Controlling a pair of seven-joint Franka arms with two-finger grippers.
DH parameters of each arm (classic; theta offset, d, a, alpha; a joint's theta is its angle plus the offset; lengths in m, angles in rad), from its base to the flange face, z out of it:
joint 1: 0 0.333 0 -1.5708
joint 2: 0 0 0 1.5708
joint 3: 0 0.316 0.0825 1.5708
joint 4: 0 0 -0.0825 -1.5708
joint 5: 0 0.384 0 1.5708
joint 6: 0 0 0.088 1.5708
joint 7: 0 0.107 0 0
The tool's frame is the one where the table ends.
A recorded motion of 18 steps. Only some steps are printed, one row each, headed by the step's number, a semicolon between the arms.
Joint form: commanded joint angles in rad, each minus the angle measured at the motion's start. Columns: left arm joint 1, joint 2, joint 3, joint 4, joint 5, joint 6, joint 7; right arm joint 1, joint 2, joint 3, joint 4, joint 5, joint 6, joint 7.
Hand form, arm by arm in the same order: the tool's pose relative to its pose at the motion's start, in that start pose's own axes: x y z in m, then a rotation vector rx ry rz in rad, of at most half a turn. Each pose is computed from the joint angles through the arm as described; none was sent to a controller.
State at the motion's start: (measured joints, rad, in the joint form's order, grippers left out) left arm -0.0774 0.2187 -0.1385 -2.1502 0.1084 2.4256 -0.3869; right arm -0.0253 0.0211 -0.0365 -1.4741 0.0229 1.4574 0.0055
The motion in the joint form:
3: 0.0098 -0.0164 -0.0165 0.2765 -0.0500 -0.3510 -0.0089; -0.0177 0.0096 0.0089 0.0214 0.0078 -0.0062 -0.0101
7: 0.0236 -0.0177 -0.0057 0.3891 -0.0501 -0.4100 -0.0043; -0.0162 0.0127 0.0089 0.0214 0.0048 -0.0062 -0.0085
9: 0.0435 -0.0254 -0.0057 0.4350 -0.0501 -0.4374 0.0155; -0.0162 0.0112 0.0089 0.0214 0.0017 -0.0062 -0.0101
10: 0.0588 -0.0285 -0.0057 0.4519 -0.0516 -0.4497 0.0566; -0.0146 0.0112 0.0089 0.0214 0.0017 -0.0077 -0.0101
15: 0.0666 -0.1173 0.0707 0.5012 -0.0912 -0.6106 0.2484; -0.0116 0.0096 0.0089 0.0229 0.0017 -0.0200 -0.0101
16: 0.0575 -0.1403 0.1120 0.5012 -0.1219 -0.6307 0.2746; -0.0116 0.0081 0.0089 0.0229 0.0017 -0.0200 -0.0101
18: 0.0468 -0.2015 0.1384 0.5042 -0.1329 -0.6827 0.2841; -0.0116 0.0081 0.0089 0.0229 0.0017 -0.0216 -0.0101
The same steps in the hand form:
3: 0.0436 0.0080 -0.0984 -0.0003 -0.0633 -0.0521; 0.0022 0.0038 -0.0042 0.0079 0.0058 -0.0025
7: 0.0668 -0.0043 -0.1451 -0.0133 -0.0110 -0.0782; 0.0032 0.0033 -0.0025 0.0048 0.0027 -0.0020
9: 0.0754 -0.0164 -0.1686 -0.0183 0.0143 -0.0810; 0.0027 0.0037 -0.0033 0.0018 0.0042 -0.0032
10: 0.0792 -0.0258 -0.1772 -0.0196 0.0216 -0.0567; 0.0025 0.0028 -0.0032 0.0017 0.0026 -0.0048
15: 0.0667 -0.0772 -0.2394 -0.0222 -0.0051 0.0379; 0.0006 0.0011 -0.0036 0.0017 -0.0066 -0.0079
16: 0.0629 -0.0939 -0.2511 -0.0453 -0.0058 0.0253; 0.0001 0.0011 -0.0044 0.0017 -0.0051 -0.0080
18: 0.0464 -0.1048 -0.2844 -0.0545 0.0055 0.0181; 0.0000 0.0011 -0.0043 0.0017 -0.0067 -0.0080

